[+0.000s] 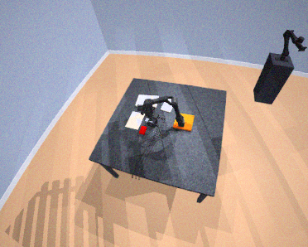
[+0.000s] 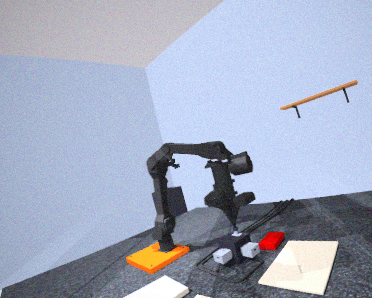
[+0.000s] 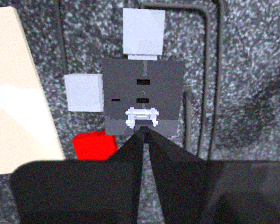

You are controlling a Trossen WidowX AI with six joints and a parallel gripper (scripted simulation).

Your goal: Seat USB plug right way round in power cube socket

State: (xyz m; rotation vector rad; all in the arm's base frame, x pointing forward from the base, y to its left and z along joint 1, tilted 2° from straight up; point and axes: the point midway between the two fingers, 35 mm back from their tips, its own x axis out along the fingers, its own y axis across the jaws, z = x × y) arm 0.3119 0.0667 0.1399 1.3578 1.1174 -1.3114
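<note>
Now: the USB plug 20 mm below my gripper tip. Also, from my gripper tip: red block 80 mm ahead, 90 mm to the left, 110 mm below; sheet 210 mm ahead, 20 mm to the right, 110 mm below; USB socket 50 mm below.
</note>
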